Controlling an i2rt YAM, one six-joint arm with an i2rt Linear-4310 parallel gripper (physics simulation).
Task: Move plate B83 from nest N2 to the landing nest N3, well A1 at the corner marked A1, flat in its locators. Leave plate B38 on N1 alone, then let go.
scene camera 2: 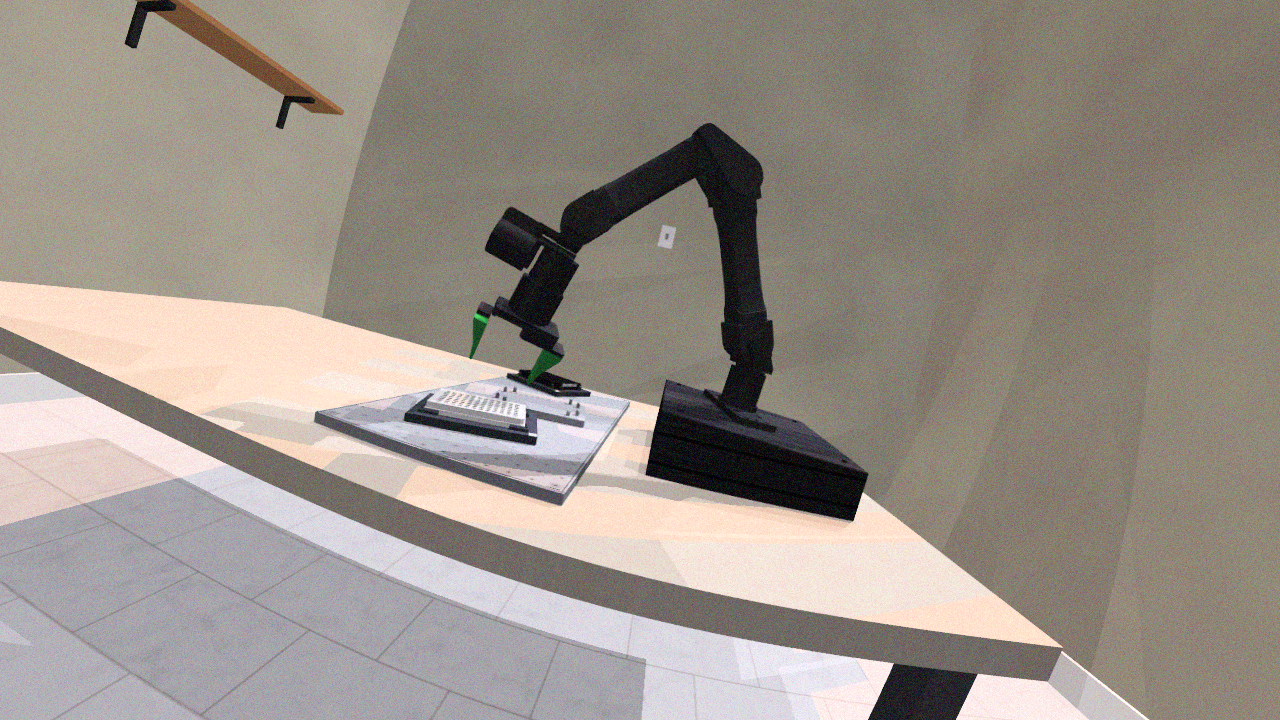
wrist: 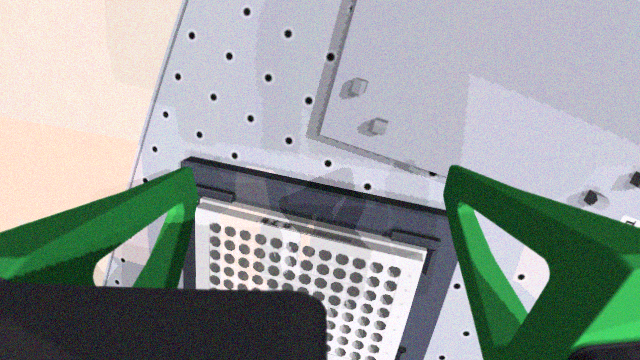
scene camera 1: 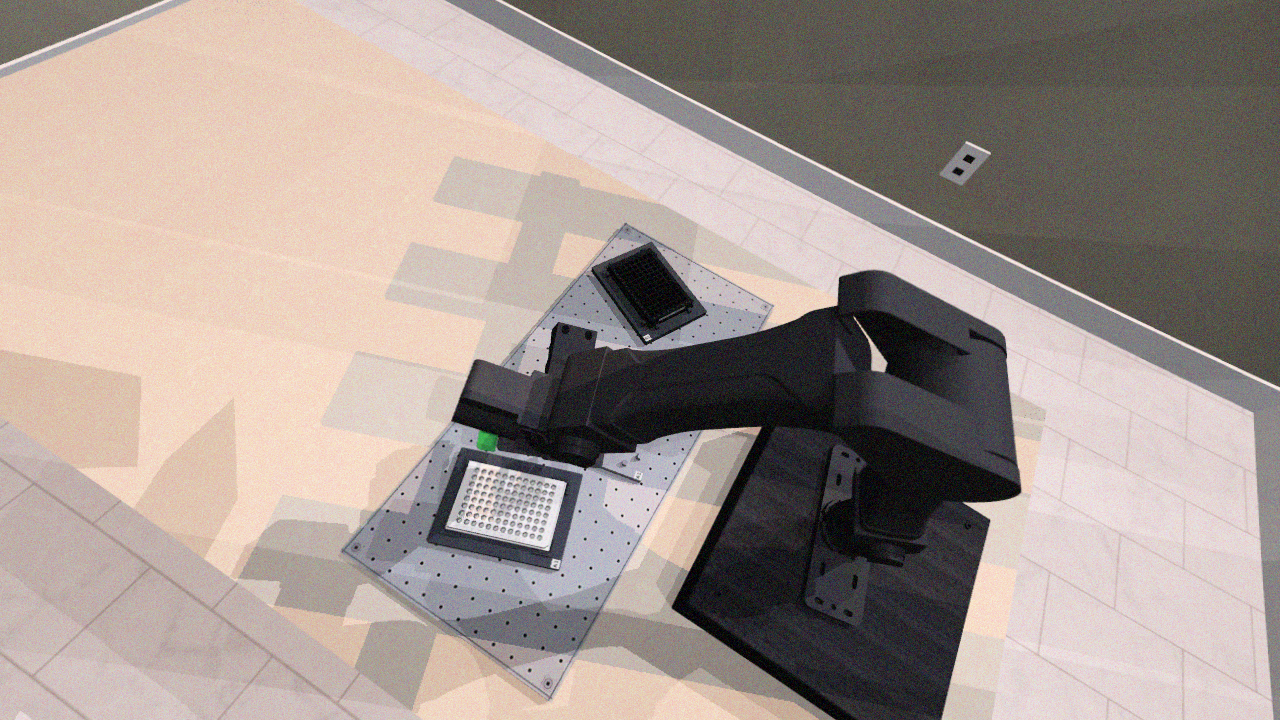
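A white 96-well plate (scene camera 1: 505, 501) (scene camera 2: 474, 407) (wrist: 300, 260) sits in a dark nest (scene camera 1: 501, 550) (scene camera 2: 474, 431) (wrist: 425, 300). A black plate (scene camera 1: 651, 282) (scene camera 2: 559, 383) sits in another dark nest (scene camera 1: 630, 308) at the far end. I cannot read the plate names. The grey landing nest (scene camera 2: 559, 416) (wrist: 425, 75) lies between them, with bare locator pegs; the arm hides most of it in scene camera 1. My gripper (scene camera 2: 501, 370) (wrist: 320, 180) is open and empty, above the white plate's nest. In the wrist view its green fingertips appear on either side of that nest's far edge.
The nests stand on a perforated grey baseplate (scene camera 1: 528, 617) (scene camera 2: 537, 479) on the table (scene camera 2: 716, 564). The arm's black base block (scene camera 1: 760, 573) (scene camera 2: 751, 465) stands beside it. A wooden shelf (scene camera 2: 241, 53) is on the wall.
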